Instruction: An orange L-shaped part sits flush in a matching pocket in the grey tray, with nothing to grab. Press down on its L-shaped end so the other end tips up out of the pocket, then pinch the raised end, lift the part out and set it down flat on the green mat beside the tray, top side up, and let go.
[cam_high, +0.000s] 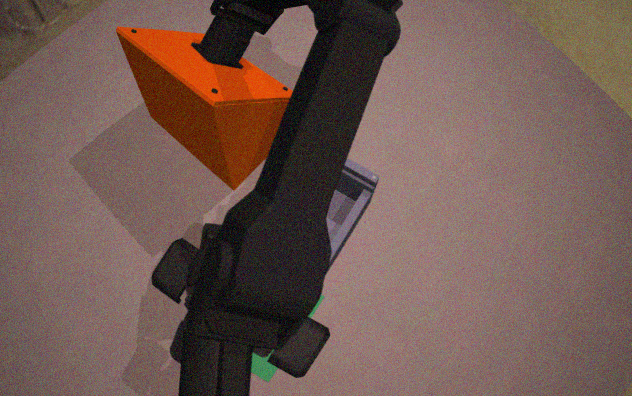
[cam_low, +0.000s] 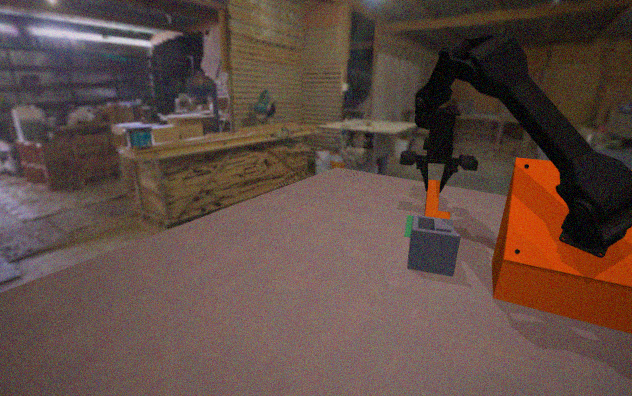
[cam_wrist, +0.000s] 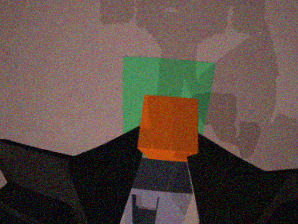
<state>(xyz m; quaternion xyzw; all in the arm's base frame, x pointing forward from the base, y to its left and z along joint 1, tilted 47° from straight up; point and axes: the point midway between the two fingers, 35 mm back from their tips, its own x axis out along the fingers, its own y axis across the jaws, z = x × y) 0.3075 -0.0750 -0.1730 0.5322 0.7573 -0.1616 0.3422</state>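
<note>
Right now my gripper tip is 11 cm above the mat, 2 cm to the right of it and 1 cm past it. From my gripper tip the other things lie so: orange L-shaped part 3 cm below, 2 cm to the left, 2 cm behind.
</note>
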